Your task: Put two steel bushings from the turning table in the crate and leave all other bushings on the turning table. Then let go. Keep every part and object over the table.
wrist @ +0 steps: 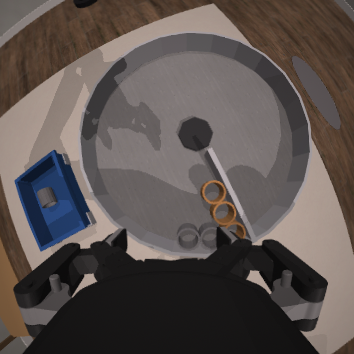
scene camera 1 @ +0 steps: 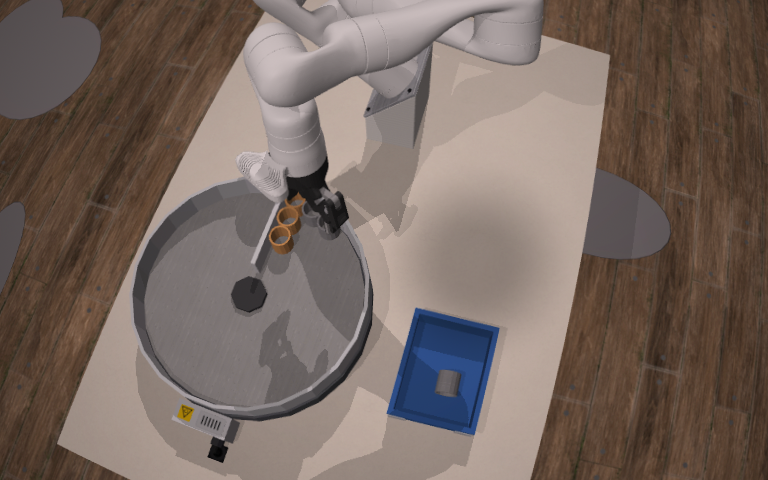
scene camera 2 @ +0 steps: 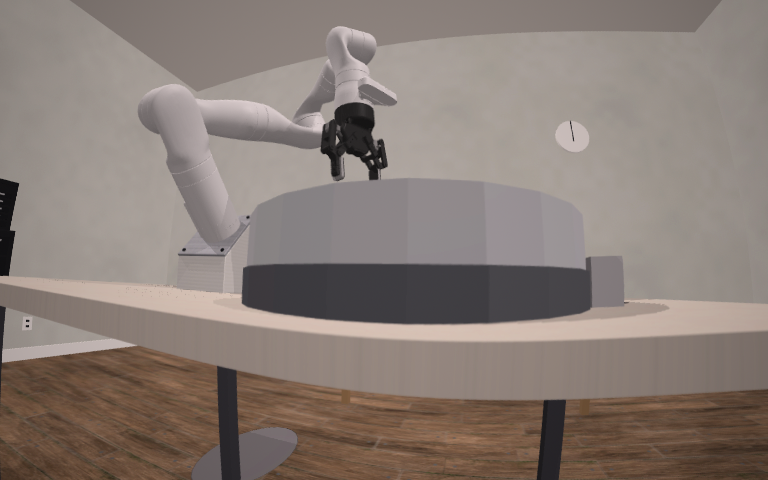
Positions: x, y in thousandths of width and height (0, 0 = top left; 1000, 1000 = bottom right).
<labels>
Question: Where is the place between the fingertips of my gripper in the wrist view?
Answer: At 484, 671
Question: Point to a blue crate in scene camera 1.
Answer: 567, 714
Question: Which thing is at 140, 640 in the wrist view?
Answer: A blue crate.
</labels>
